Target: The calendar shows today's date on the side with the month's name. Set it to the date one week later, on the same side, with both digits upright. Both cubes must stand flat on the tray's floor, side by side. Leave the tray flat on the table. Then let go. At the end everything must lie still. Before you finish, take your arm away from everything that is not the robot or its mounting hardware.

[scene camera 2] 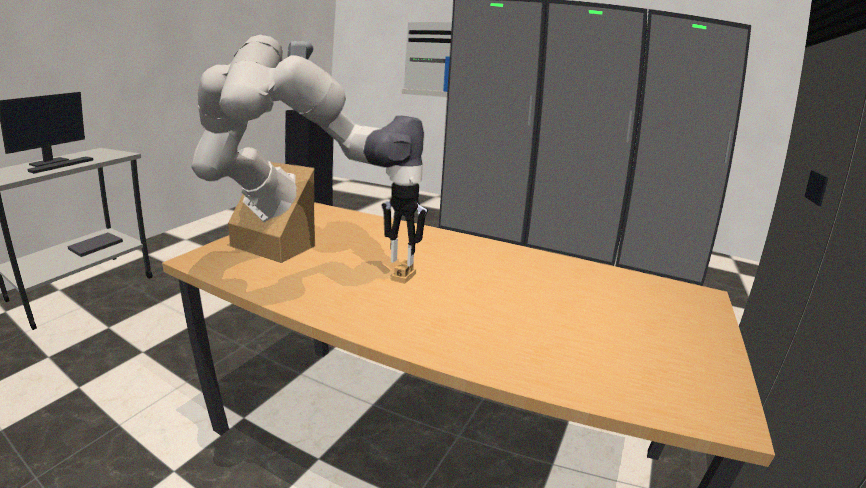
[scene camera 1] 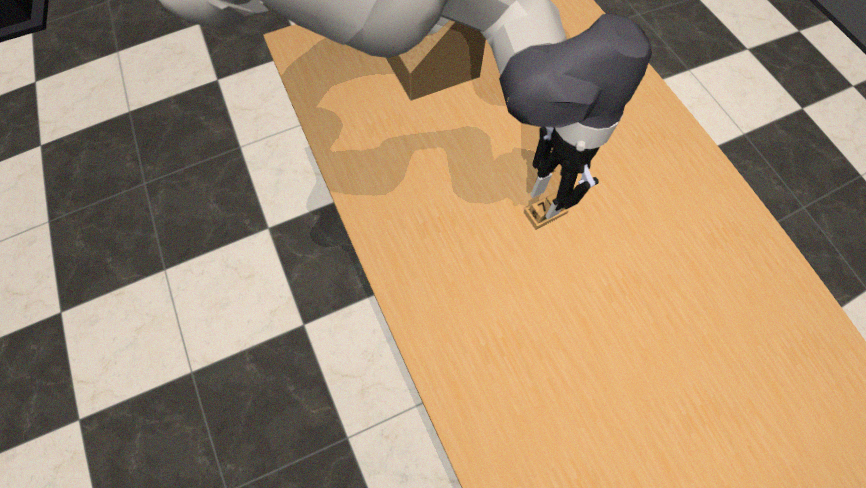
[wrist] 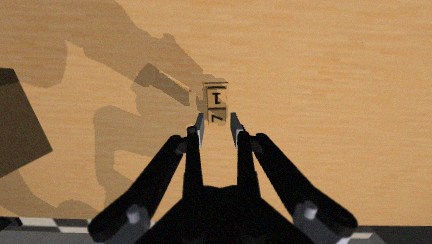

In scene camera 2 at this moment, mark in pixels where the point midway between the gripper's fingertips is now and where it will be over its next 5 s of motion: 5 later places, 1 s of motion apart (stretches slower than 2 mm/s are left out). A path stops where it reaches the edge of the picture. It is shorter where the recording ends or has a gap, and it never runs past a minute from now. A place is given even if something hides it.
My gripper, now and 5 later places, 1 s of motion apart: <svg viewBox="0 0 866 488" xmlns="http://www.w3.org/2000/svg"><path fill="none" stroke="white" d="M402 262L401 271L404 260L390 252L385 268L386 286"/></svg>
